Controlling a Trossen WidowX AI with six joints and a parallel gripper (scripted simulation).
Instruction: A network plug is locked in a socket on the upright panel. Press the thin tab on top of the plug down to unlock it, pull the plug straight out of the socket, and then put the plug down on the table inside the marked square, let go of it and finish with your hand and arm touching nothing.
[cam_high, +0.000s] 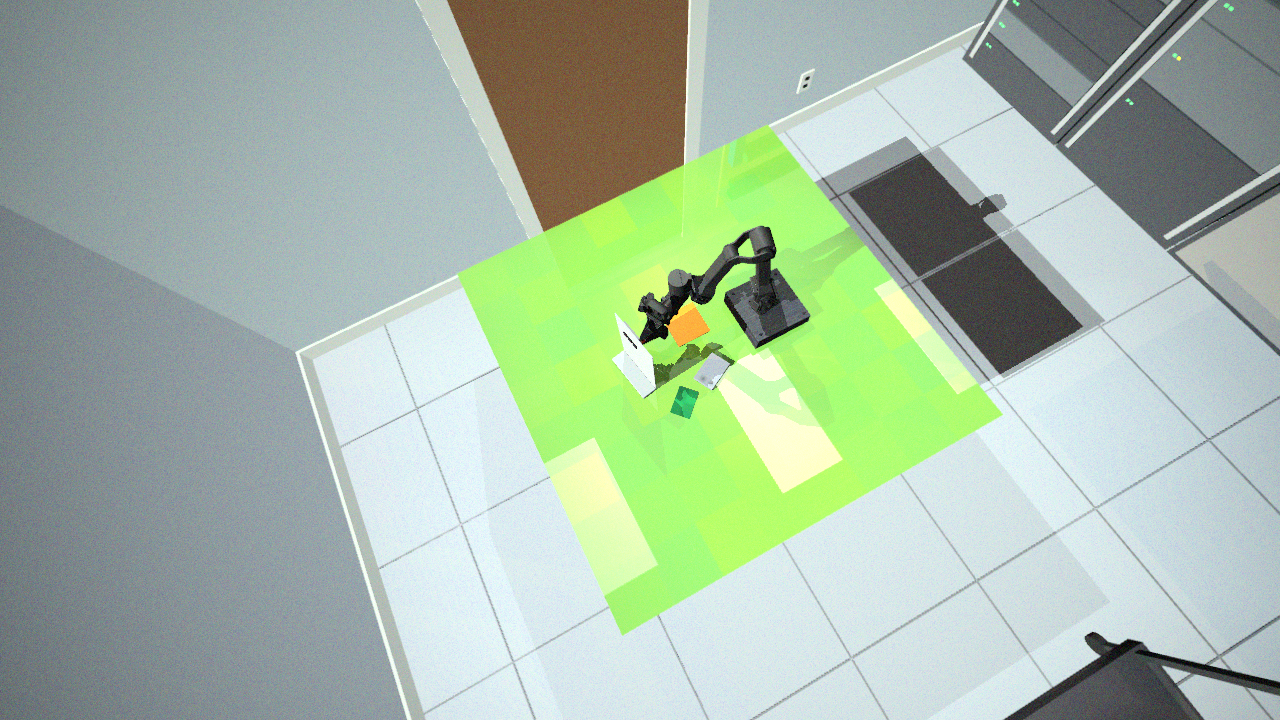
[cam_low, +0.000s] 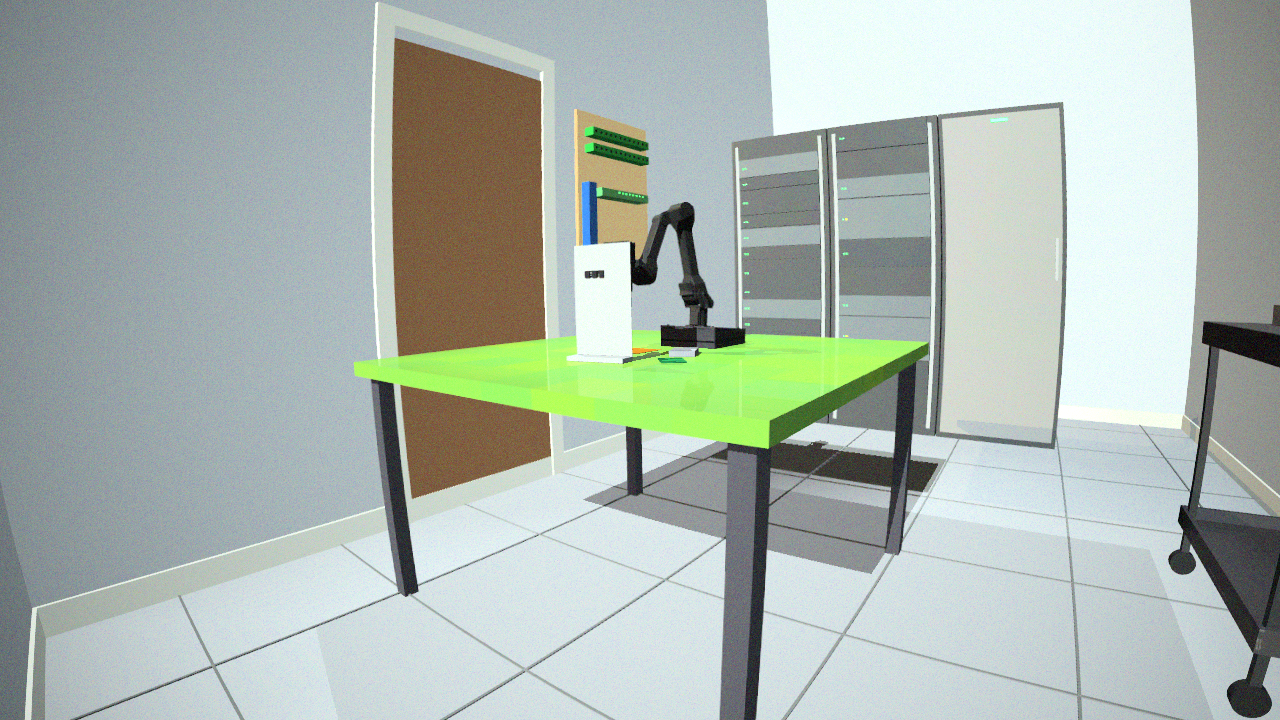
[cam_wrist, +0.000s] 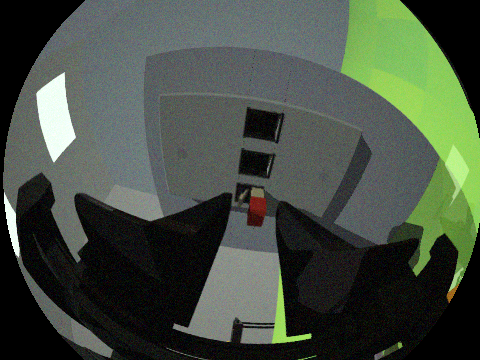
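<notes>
My gripper tip is right at the network plug. From my gripper tip the other things lie so: white upright panel (30 mm ahead, 10 mm to the right, 80 mm below); then dark green card (20 mm behind, 170 mm to the left, 220 mm below); then orange marked square (200 mm behind, 30 mm to the right, 220 mm below).
</notes>
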